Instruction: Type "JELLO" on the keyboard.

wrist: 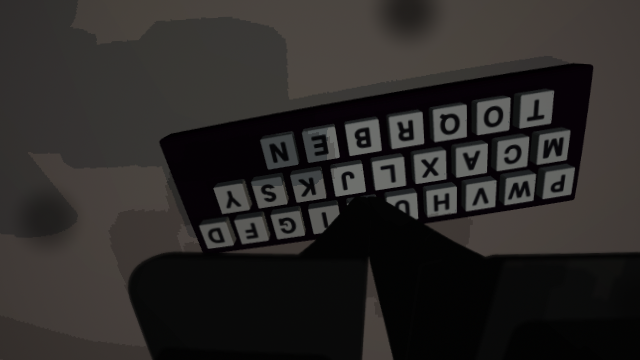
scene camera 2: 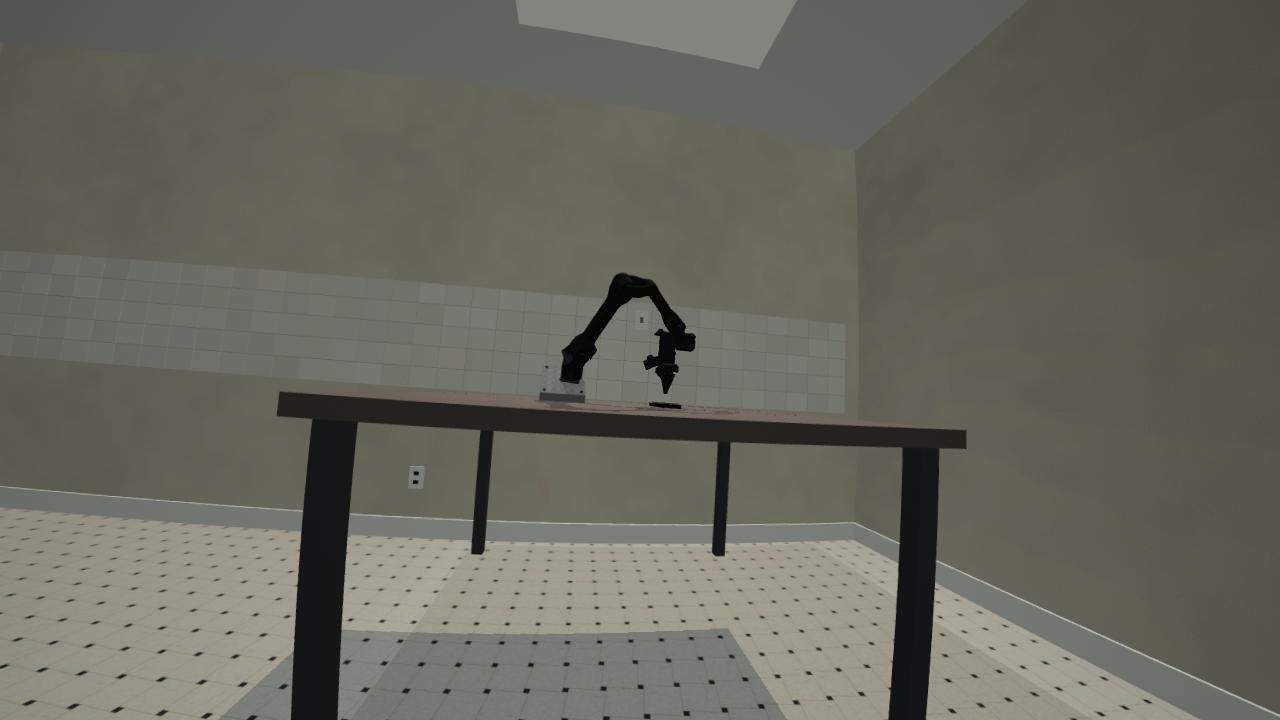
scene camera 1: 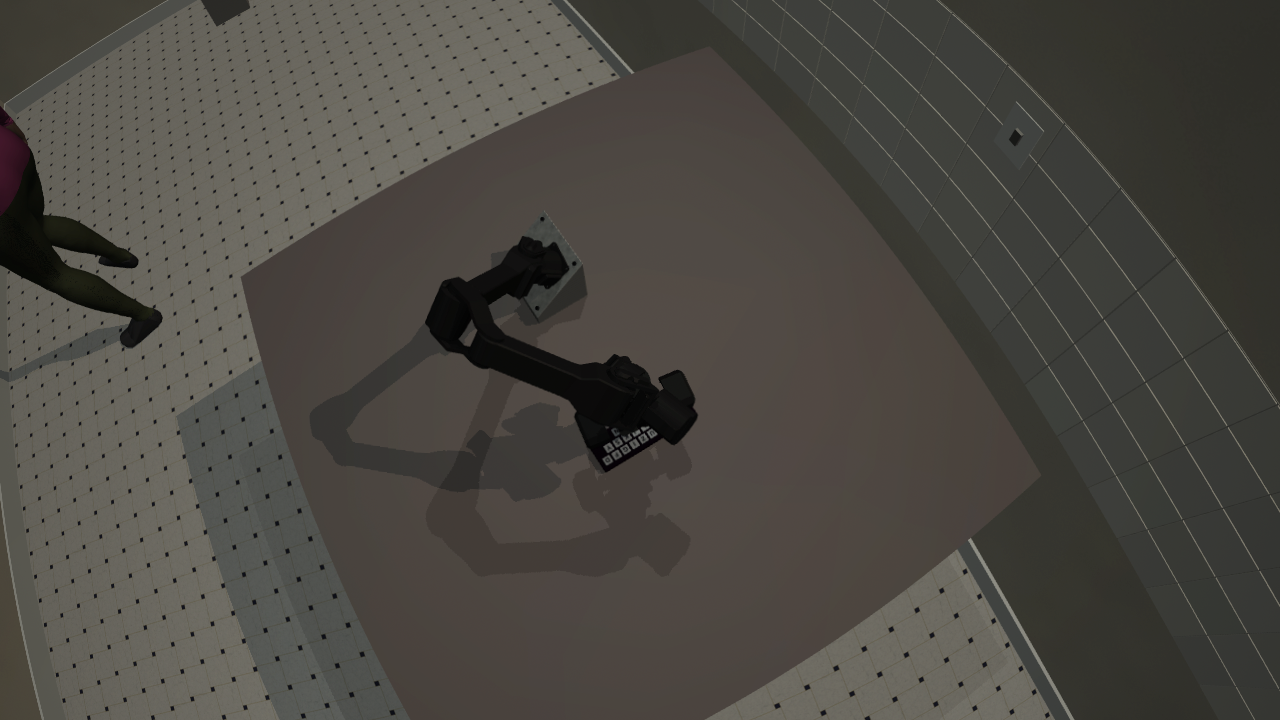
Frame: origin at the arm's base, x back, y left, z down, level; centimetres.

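Where they show: gripper, between the fingertips: [wrist: 365, 208] [scene camera 2: 665, 394] [scene camera 1: 637, 424]; arm's base, origin of its link: [scene camera 2: 570, 376] [scene camera 1: 551, 265].
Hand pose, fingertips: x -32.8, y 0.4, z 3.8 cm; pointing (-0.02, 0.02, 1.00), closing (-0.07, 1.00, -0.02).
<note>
Each offset is from my fingertips to the top centre of the thing.
The black keyboard @[dx +0.0, dy +0.9, dz +2.9 cm] [scene camera 1: 605, 459] [scene camera 2: 665, 405] [wrist: 215, 150] lies on the table with white letter keys, upside down and tilted in the wrist view. There the J key @[dx -0.1, dy -0.4, dz +2.9 cm] [wrist: 348, 179], the L key @[dx +0.0, dy +1.4, dz +2.9 cm] [wrist: 388, 172], the E key @[dx +1.6, dy -1.5, dz +2.9 cm] [wrist: 321, 143] and the O key @[dx +2.2, dy +5.7, dz +2.9 cm] [wrist: 493, 116] show. My gripper [scene camera 2: 665, 392] [wrist: 365, 208] is shut and empty, fingers pointing down. Its tips stand above the keyboard; in the wrist view they cover the key between I and U, just below J and L. Scene camera 2 shows a small gap between tips and keyboard. The arm hides part of the keyboard in scene camera 1.
The brown table [scene camera 1: 760, 268] [scene camera 2: 778, 431] carries the arm's base plate [scene camera 1: 539, 302] [scene camera 2: 562, 396], behind and left of the keyboard in scene camera 2. Arm shadows fall on the table. A person [scene camera 1: 35, 241] stands on the tiled floor beyond the table's left side in scene camera 1.
</note>
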